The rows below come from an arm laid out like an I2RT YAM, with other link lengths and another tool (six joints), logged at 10 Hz.
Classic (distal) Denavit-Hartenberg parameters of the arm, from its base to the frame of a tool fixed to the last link. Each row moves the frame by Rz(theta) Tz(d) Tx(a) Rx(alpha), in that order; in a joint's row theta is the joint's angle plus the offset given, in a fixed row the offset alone. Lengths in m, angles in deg.
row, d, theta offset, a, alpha
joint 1, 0.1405, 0, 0.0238, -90
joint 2, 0, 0, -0.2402, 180
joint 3, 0, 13.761, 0.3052, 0
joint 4, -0.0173, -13.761, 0.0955, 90
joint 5, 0.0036, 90, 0, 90
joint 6, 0.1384, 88.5, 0.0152, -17.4
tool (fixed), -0.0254, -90, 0, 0
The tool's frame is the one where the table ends.
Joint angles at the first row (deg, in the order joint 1, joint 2, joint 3, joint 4, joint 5, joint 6):
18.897, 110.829, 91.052, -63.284, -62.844, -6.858
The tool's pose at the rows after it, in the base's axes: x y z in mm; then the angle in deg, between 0 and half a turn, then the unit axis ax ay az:
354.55, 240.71, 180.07, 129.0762, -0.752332, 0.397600, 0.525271
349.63, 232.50, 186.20, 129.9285, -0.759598, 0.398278, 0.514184
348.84, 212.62, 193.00, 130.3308, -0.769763, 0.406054, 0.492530
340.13, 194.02, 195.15, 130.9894, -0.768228, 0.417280, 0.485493
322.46, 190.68, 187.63, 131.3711, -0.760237, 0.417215, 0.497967
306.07, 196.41, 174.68, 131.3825, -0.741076, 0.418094, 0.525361
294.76, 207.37, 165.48, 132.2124, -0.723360, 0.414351, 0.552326
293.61, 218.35, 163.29, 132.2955, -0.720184, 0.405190, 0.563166
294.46, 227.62, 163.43, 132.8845, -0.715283, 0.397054, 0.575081
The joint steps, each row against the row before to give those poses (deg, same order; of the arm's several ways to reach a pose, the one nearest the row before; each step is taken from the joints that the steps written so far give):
-0.176, -0.347, 0.443, -0.870, 0.265, 0.182
-0.613, -1.404, -0.087, -2.813, 1.491, -2.020
-2.282, -1.845, -0.264, -3.335, 2.194, -3.072
-2.112, -2.461, -2.277, -2.906, 1.062, -2.466
-0.005, -2.900, -5.179, 0.336, -0.875, -0.798
1.053, -1.586, -5.191, 2.287, -2.545, 1.233
1.844, 0.435, -2.117, 1.149, -2.201, 1.227
1.583, 0.965, 0.344, 1.406, -1.145, 1.144
1.232, 2.020, 2.021, -0.784, -0.967, -0.084

